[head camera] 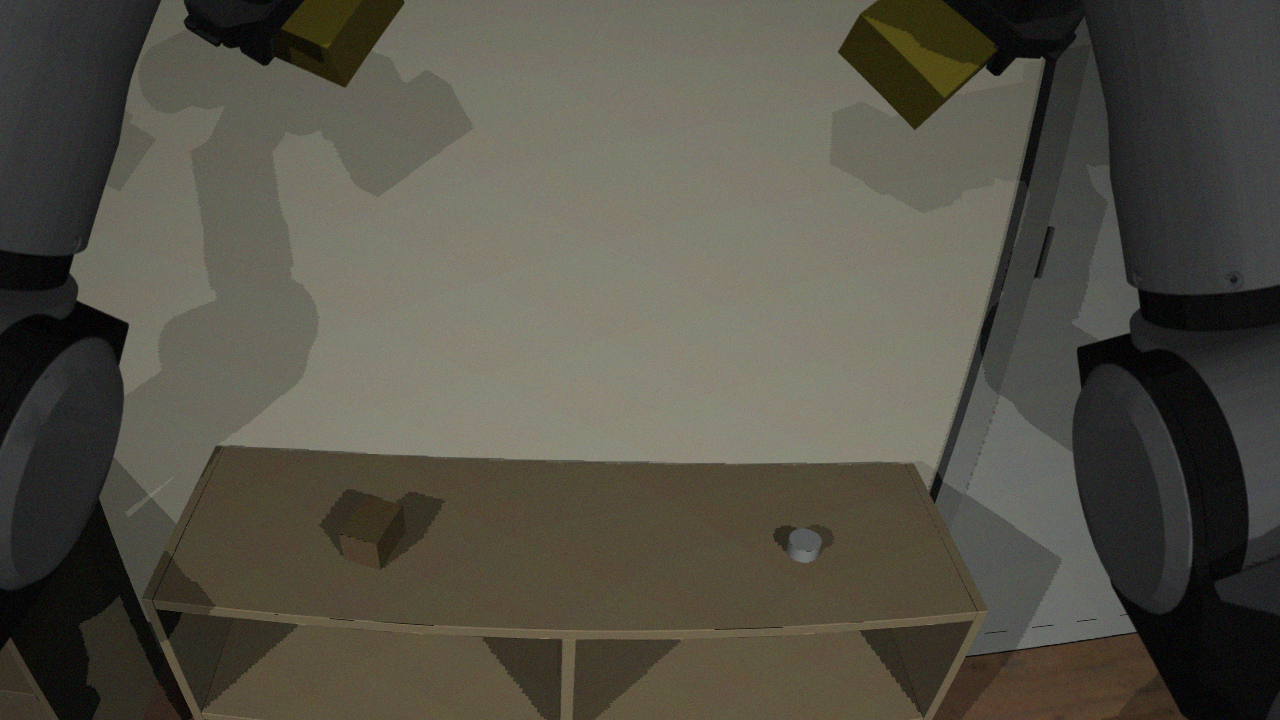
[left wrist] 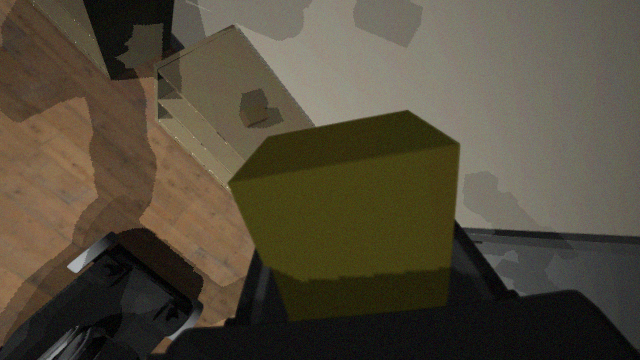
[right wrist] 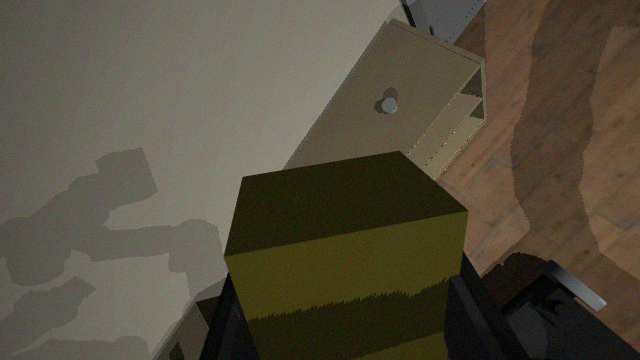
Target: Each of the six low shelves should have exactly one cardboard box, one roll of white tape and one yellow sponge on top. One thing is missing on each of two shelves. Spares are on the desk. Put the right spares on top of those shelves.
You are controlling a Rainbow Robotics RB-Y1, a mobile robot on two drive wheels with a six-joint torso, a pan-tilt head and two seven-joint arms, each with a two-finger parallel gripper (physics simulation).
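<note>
A low shelf (head camera: 572, 573) (left wrist: 200, 75) (right wrist: 350, 120) stands ahead against the wall. On its top a cardboard box (head camera: 371, 530) (left wrist: 254, 115) sits toward the left, and a roll of white tape (head camera: 804, 544) (right wrist: 389, 105) toward the right. No sponge shows on this top. My left gripper (head camera: 290, 40) is shut on a yellow sponge (head camera: 338, 40) (left wrist: 350, 215), high up at the upper left of the head view. My right gripper (head camera: 980, 44) is shut on another yellow sponge (head camera: 917, 62) (right wrist: 350, 240), high up at the upper right. The desk does not show.
A pale wall (head camera: 626, 268) rises behind the shelf. A grey door (head camera: 1029, 537) is right of the shelf in the head view. Part of another shelf (head camera: 17, 685) (left wrist: 75, 30) stands at the left, beyond a dark gap. Wooden floor (head camera: 1065, 680) (left wrist: 50, 175) (right wrist: 615, 200) shows around.
</note>
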